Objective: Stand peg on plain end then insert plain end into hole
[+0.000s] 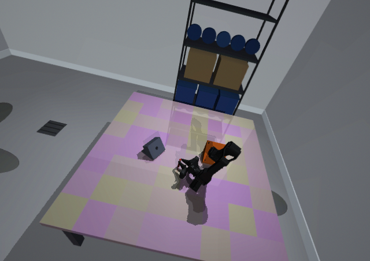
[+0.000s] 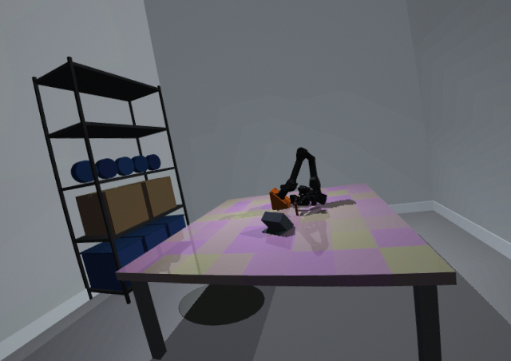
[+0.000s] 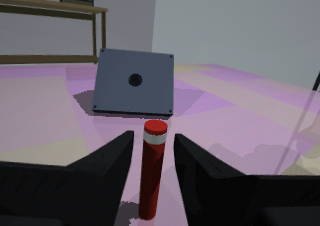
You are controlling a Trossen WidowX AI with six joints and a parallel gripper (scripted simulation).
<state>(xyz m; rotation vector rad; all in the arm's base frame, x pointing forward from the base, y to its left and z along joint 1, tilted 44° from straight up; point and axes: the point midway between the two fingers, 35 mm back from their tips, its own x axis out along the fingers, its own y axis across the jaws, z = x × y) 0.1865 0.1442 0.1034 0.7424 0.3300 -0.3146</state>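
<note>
My gripper tip is 1 cm above the red peg. From my gripper tip the other things lie so: sloped panel (21 cm ahead, 6 cm to the right, 3 cm below).
</note>
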